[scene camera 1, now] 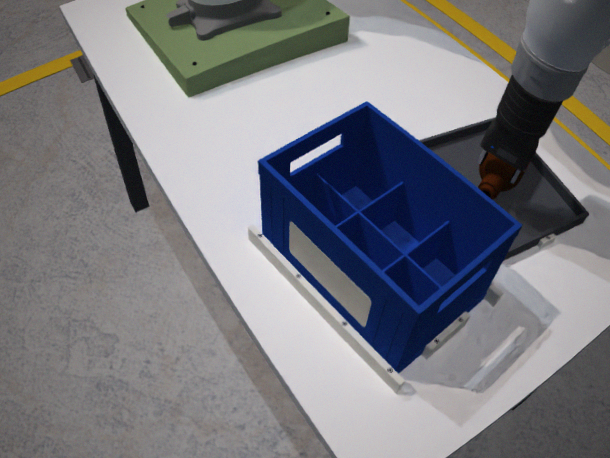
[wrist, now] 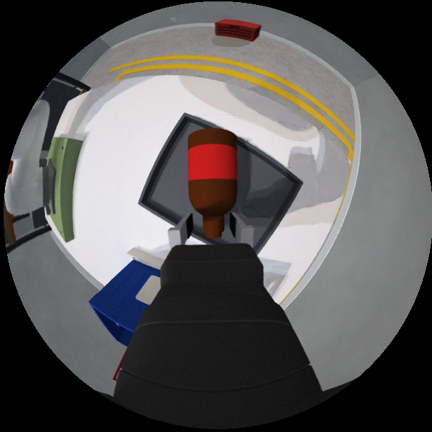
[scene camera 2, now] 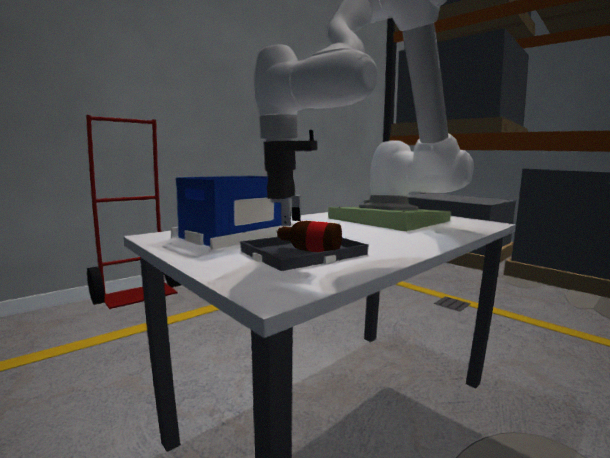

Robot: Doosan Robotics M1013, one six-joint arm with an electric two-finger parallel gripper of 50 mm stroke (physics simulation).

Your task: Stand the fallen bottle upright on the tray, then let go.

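Places are measured from the arm's base along level axes (x ahead, y left, z up), in centimetres.
Where they show: gripper, fingertip midpoint: (scene camera 1: 497, 169) (scene camera 2: 291, 222); arm's base, origin of the base link: (scene camera 1: 227, 10) (scene camera 2: 388, 209).
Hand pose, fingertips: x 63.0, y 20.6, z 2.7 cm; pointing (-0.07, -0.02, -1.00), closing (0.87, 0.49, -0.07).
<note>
Things, the pixels of their top centre, and the offset from my fingertips. "pt": a spot on its surface instead.
- brown bottle, middle of its top: (scene camera 1: 509, 150) (scene camera 2: 307, 221) dx -2.0, dy +3.9, dz +0.9 cm
- dark grey tray, middle of its top: (scene camera 1: 503, 176) (scene camera 2: 304, 242) dx -1.1, dy +3.9, dz -4.5 cm
- blue divided crate, middle of its top: (scene camera 1: 390, 191) (scene camera 2: 233, 177) dx +4.1, dy -24.3, dz +10.5 cm
- pale strip, surface spot: (scene camera 1: 320, 303) pt dx +6.9, dy -34.2, dz -4.1 cm
The brown bottle (scene camera 1: 492, 184) (scene camera 2: 316, 236) (wrist: 212, 162) with a red label lies on its side in the dark grey tray (scene camera 1: 542, 207) (scene camera 2: 295, 261) (wrist: 162, 175). In the wrist view its neck points toward the gripper. My gripper (scene camera 1: 500, 169) (scene camera 2: 291, 220) (wrist: 211, 220) is open and points down. In the wrist view its fingers appear on either side of the neck. In scene camera 2 the fingertips look slightly above the neck. In scene camera 1 the wrist hides much of the bottle.
A blue divided crate (scene camera 1: 272, 210) (scene camera 2: 197, 207) (wrist: 120, 295) stands close beside the tray, with a pale strip (scene camera 1: 320, 303) along its outer side. The green base plate (scene camera 1: 225, 65) (scene camera 2: 390, 218) (wrist: 65, 190) carries the arm. A red hand truck (scene camera 2: 125, 199) stands behind the table.
</note>
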